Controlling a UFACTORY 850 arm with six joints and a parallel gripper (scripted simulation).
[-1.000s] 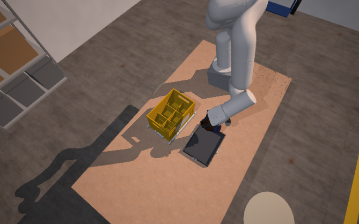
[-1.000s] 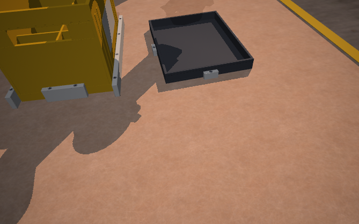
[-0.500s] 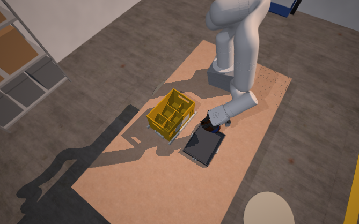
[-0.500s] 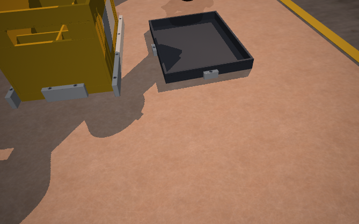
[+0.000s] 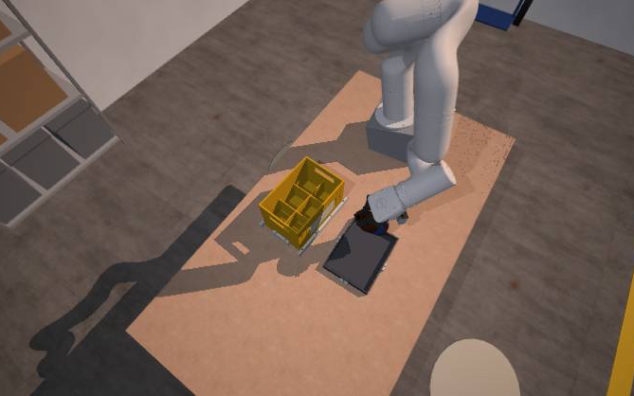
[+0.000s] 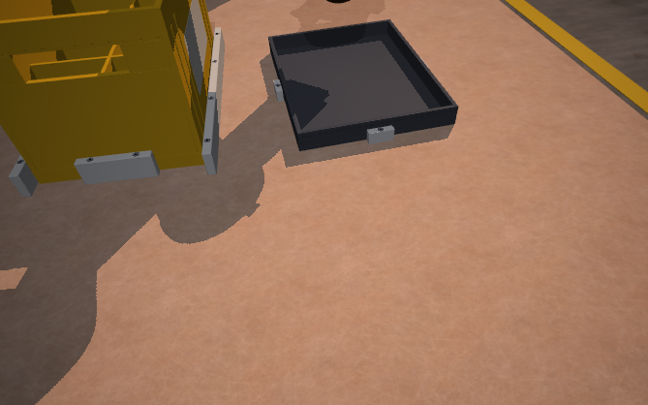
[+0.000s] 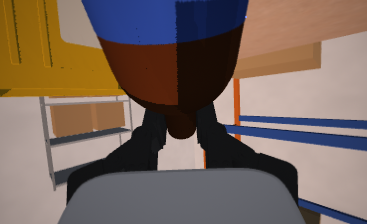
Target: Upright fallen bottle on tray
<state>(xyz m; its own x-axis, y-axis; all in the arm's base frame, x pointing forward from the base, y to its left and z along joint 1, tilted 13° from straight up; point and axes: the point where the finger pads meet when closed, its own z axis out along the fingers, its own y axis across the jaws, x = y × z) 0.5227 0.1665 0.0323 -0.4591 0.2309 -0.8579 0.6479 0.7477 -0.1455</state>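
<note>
The brown bottle lies 3 cm behind my hand, 2 cm to the left of it and 5 cm below it. The rest, counted from my hand: dark tray (3 cm ahead, 4 cm to the left, 20 cm below); yellow crate (3 cm ahead, 24 cm to the right, 12 cm below).
</note>
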